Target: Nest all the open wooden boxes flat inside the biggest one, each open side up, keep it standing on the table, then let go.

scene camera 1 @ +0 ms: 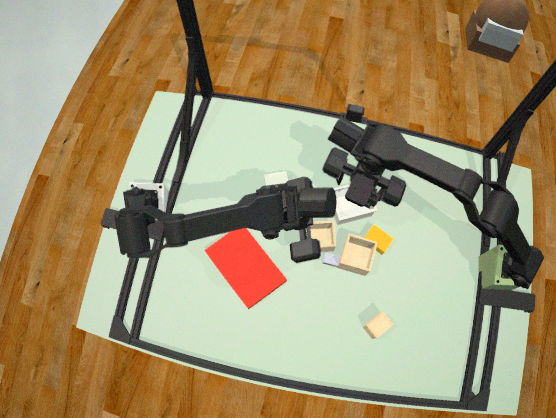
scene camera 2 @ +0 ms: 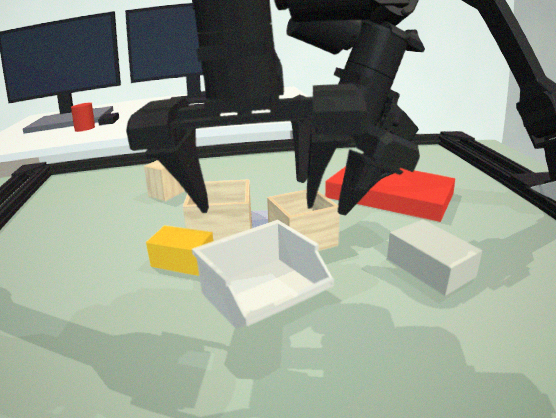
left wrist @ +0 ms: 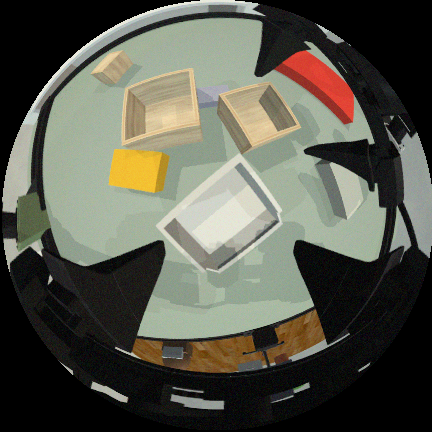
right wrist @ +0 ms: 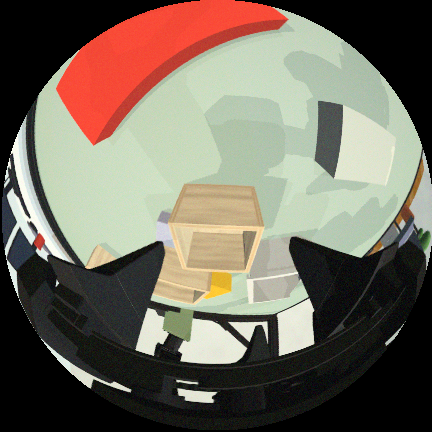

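Pixels of known places: left gripper, between the fingertips: [scene camera 2: 256,208] [left wrist: 231,248] [right wrist: 283,319]; right gripper, between the fingertips: [scene camera 1: 314,230] [scene camera 2: 319,197] [left wrist: 282,109] [right wrist: 227,246]; left arm's base, origin of its link: [scene camera 1: 512,265] [right wrist: 176,335]; right arm's base, origin of its link: [scene camera 1: 146,202] [left wrist: 393,134].
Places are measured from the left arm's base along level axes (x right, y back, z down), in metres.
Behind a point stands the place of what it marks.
Note:
Two open wooden boxes stand open side up in the middle of the table: the bigger one [scene camera 1: 358,254] @[x 0.029, y -0.400, z 0.106 m] [left wrist: 162,109] @[x 0.001, y -0.403, z 0.106 m] and the smaller one [scene camera 1: 323,235] @[x 0.070, y -0.492, z 0.106 m] [left wrist: 257,116] @[x 0.052, y -0.511, z 0.106 m], apart, with a small lavender block [scene camera 1: 331,259] @[x 0.008, y -0.468, z 0.094 m] between them. My right gripper [scene camera 1: 310,240] @[x 0.065, y -0.517, z 0.054 m] [right wrist: 227,246] @[x 0.065, y -0.517, z 0.054 m] is open and empty, low over the smaller box [right wrist: 217,238] @[x 0.064, y -0.472, z 0.097 m], which lies between its fingers in the right wrist view. My left gripper [scene camera 2: 251,195] @[x 0.156, y -0.427, z 0.016 m] [left wrist: 231,248] @[x 0.156, y -0.427, z 0.016 m] is open and empty, hovering above a white bin [left wrist: 219,215] @[x 0.155, y -0.424, z 0.103 m] [scene camera 2: 261,269] @[x 0.119, y -0.435, z 0.103 m].
A yellow block [scene camera 1: 378,238] @[x 0.067, y -0.356, z 0.079 m] lies beside the bigger box. A flat red block [scene camera 1: 246,267] @[x -0.035, y -0.668, z 0.084 m] lies under the right arm. A pale grey block [scene camera 2: 434,255] @[x 0.192, y -0.597, z 0.076 m] lies past the bin. A small solid wooden block [scene camera 1: 378,324] @[x -0.149, y -0.345, z 0.059 m] sits alone near the front.

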